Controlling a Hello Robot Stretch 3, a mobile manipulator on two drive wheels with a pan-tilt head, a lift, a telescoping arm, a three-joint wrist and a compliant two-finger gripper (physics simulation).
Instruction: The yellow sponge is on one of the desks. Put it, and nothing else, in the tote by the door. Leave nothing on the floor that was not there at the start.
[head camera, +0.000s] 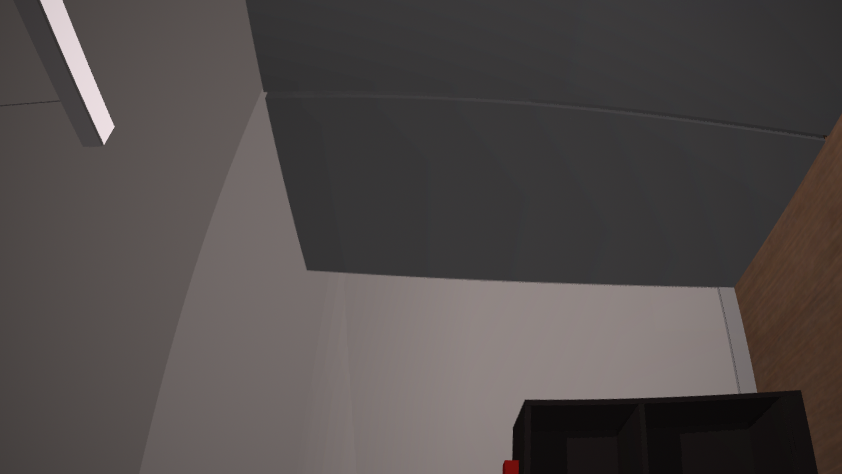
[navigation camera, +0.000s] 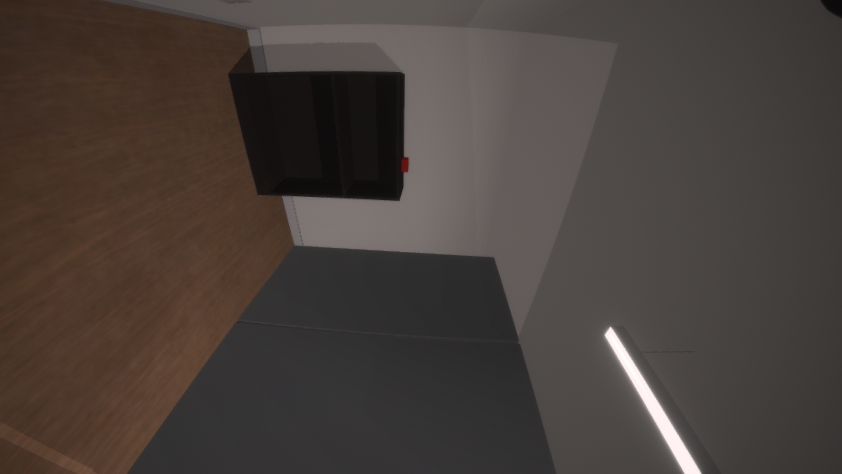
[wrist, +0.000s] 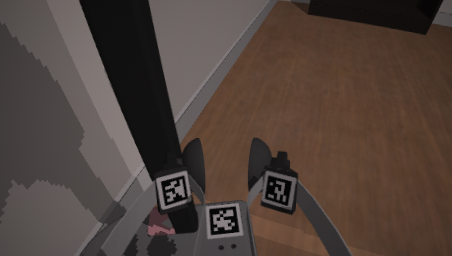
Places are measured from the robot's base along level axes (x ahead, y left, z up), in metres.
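Where they show: gripper, fingertip midpoint: (wrist: 226, 157).
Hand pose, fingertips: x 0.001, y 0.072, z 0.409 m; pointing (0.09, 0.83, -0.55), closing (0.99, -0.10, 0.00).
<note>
After its pixels a point has its place.
My gripper (wrist: 226, 157) {x 0.001, y 0.072, z 0.409 m} is open in the wrist view, its two dark fingertips apart with wooden floor visible beyond the gap. I see no object between them. The gripper does not show in the head or navigation view. The yellow sponge, the desks and the tote by the door do not show in any of the current views.
A dark open shelf unit (head camera: 643, 438) {x 1.325, y 1.301, z 0.668 m} (navigation camera: 338, 117) {x 0.977, y 1.494, z 0.676 m} (wrist: 370, 21) stands against the far wall, with a small red object (head camera: 510, 466) {x 1.329, y 1.426, z 1.087 m} (navigation camera: 404, 164) {x 1.299, y 1.440, z 1.082 m} on top. Tall grey panels (head camera: 530, 194) (navigation camera: 377, 400) stand beside it. The robot's black mast (wrist: 127, 70) {x -0.068, y 0.116, z 0.466 m} crosses the wrist view's left side, near a wall.
</note>
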